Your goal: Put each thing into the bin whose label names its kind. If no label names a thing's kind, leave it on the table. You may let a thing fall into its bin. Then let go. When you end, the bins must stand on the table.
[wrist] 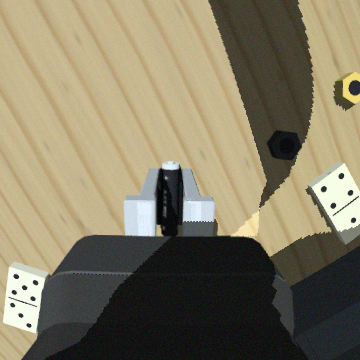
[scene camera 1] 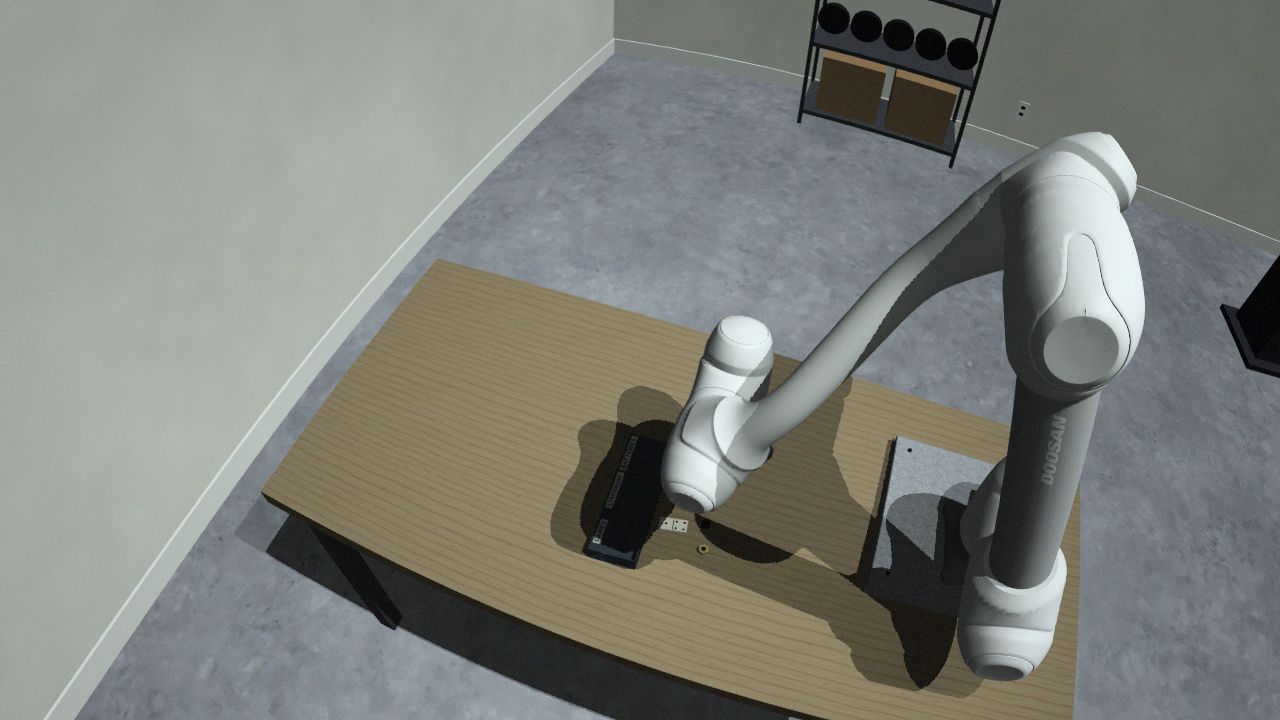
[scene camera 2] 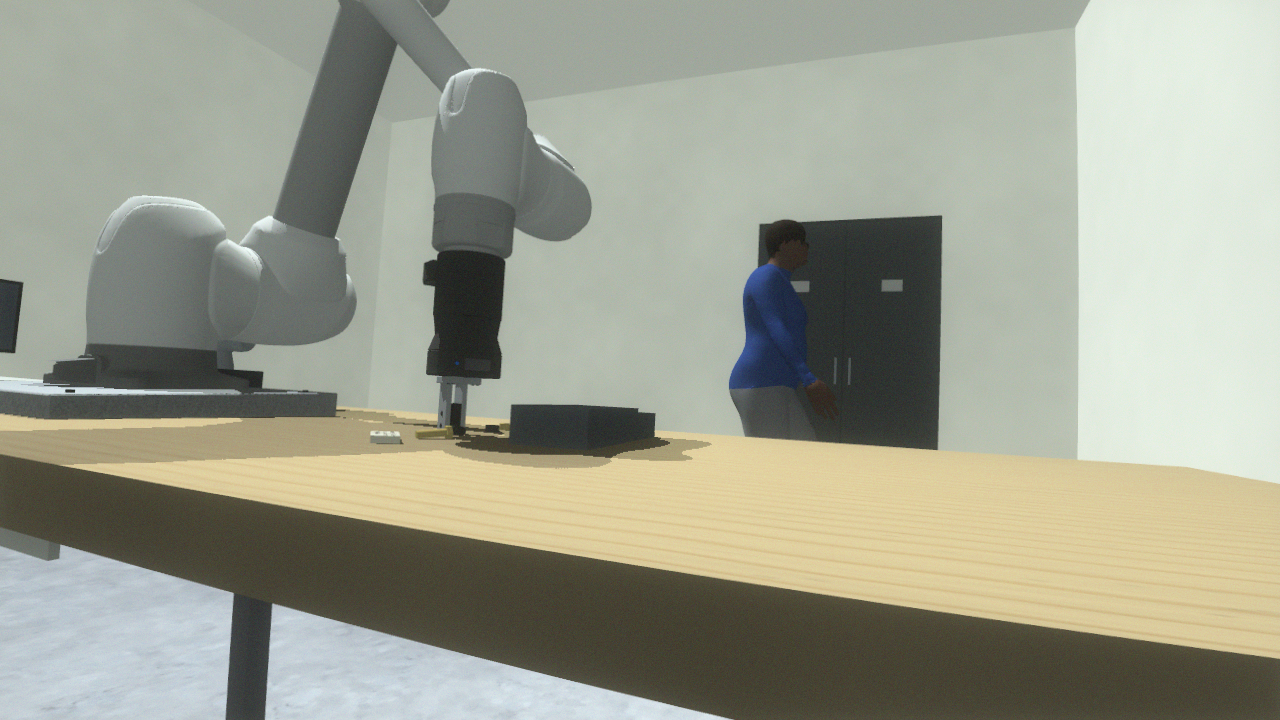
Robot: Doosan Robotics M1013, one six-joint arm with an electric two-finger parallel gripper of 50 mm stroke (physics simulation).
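Frame: origin at the arm's base, x ahead, y left, z up, level; metres.
Seen in the pictures: gripper, fingertip midpoint: [wrist: 169,185]; arm's base, link origin: [scene camera 2: 152,385].
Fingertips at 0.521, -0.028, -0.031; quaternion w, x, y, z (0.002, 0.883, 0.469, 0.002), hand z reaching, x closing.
Note:
Pixels of each thing's top centre, then the offset from my fingertips to it, as dx, dy, dz. Level surfaces: height alone.
- black battery, top centre: [wrist: 169,200] [scene camera 2: 453,425] +0.005, -0.004, +0.010
- black nut, top centre: [wrist: 286,145] [scene camera 2: 492,425] +0.015, +0.070, +0.009
- yellow nut, top centre: [wrist: 354,87] [scene camera 1: 703,548] +0.007, +0.122, +0.009
- wooden table, surface height: dz +0.000
My gripper [scene camera 2: 452,422] [wrist: 169,185] is shut on a black battery [wrist: 170,189] with a pale end, low at the table top. In scene camera 1 the arm hides them. The dark bins [scene camera 1: 631,519] [scene camera 2: 550,426] [wrist: 332,300] stand in a joined row beside the gripper. The far label reads BATTERIES; the other two are too small to read surely. One domino [scene camera 1: 674,525] [wrist: 339,202] lies by the bins; another domino [wrist: 27,297] lies left of the gripper in the wrist view. A black nut [wrist: 274,142] and a yellow nut [scene camera 1: 699,549] [wrist: 345,89] lie on the table.
The wooden table [scene camera 1: 429,402] [scene camera 2: 805,510] carries the arm's grey base plate [scene camera 1: 935,456] [scene camera 2: 179,407]. A shelf rack [scene camera 1: 968,116] stands behind on the floor. A person in blue [scene camera 2: 771,322] stands beyond the table, before a dark cabinet [scene camera 2: 913,358].

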